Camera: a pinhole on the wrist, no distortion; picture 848 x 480 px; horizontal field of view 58.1 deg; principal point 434.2 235.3 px. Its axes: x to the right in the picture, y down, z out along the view. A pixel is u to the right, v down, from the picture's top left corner.
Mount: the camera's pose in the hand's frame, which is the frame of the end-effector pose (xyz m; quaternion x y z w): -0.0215 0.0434 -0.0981 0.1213 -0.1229 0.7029 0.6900
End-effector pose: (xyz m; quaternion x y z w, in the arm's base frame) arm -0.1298 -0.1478 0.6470 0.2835 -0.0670 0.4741 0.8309
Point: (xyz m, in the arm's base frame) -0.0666 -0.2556 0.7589
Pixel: 437 187
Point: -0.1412 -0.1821 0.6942
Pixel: 562 196
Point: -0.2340 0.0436 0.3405
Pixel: behind the camera
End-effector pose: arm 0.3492 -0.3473 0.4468 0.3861 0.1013 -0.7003 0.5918
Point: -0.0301 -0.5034 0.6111
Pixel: 266 195
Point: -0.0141 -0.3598 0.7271
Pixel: 274 466
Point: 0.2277 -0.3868 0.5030
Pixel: 289 194
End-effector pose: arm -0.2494 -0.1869 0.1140 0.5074 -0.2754 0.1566 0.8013
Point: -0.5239 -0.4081 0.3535
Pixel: outside the picture
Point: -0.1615 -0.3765 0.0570
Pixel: 96 73
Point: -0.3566 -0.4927 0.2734
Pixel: 701 160
